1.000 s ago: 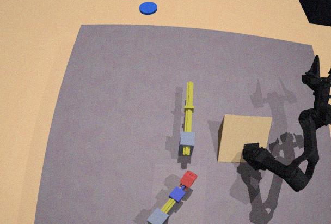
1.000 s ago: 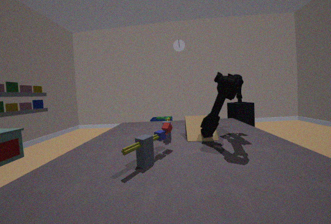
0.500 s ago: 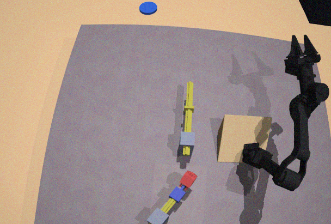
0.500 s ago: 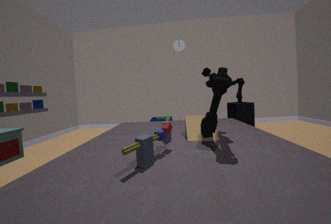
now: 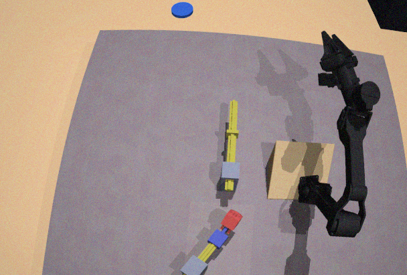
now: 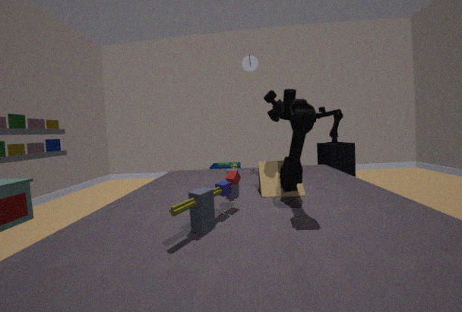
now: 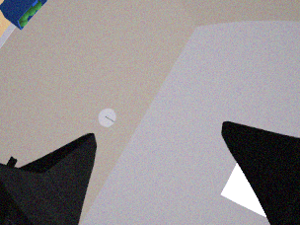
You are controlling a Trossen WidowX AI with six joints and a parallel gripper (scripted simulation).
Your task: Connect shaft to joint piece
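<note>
My gripper tip is now 250 mm short of the red joint piece, 380 mm to the right of it and 350 mm above it.
</note>
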